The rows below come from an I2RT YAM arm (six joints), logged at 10 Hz.
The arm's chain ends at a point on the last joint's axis. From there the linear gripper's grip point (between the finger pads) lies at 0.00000 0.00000 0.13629 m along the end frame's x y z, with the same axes.
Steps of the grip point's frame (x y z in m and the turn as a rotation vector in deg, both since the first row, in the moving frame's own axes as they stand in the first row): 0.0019, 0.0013, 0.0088, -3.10, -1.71, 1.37; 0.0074, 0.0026, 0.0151, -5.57, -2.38, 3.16; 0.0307, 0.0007, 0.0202, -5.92, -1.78, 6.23; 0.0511, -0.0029, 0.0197, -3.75, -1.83, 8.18
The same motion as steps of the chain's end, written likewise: 0.0061, -0.0060, 0.0091, -3.10, -1.71, 1.37; 0.0134, -0.0105, 0.0159, -5.57, -2.38, 3.16; 0.0357, -0.0131, 0.0210, -5.92, -1.78, 6.23; 0.0561, -0.0115, 0.0201, -3.75, -1.83, 8.18
